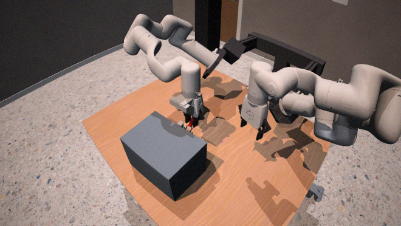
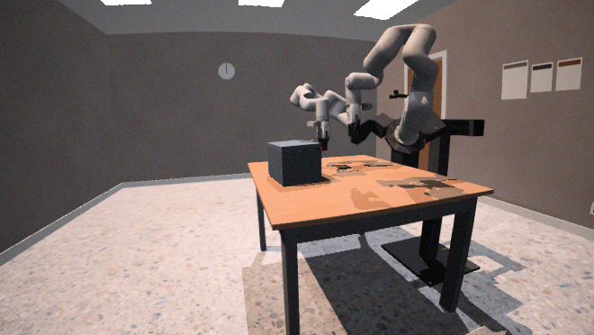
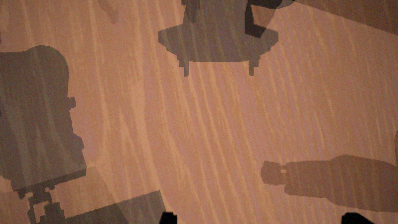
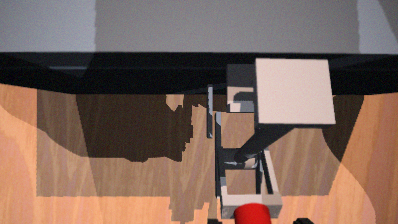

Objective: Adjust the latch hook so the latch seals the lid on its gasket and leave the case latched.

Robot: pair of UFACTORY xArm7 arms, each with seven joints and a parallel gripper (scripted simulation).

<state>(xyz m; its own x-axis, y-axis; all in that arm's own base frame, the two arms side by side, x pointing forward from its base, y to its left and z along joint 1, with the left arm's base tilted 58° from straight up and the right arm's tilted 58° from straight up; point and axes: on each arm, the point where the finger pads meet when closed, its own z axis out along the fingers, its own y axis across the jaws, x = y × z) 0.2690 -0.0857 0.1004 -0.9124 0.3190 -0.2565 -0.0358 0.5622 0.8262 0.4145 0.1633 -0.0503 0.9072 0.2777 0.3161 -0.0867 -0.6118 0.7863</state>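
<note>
Now: the cross barrel 6 cm below my right hand, 4 cm ahead of it and 1 cm to the left of it.
</note>
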